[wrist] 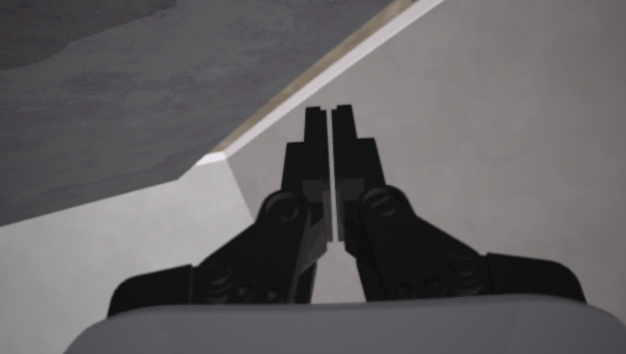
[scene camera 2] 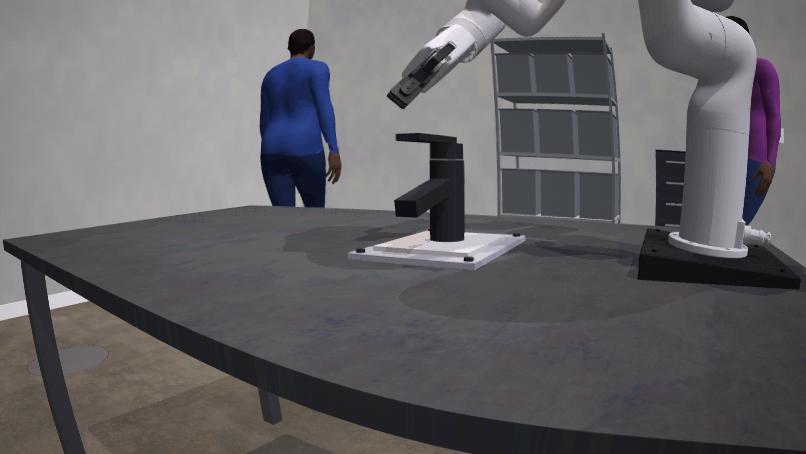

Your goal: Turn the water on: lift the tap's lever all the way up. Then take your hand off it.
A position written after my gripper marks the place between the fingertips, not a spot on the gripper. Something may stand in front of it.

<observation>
I see my gripper (scene camera 2: 396, 100), a black tap (scene camera 2: 444, 194) and a base plate (scene camera 2: 474, 262).
My gripper is seen too in the wrist view (wrist: 330, 138).
</observation>
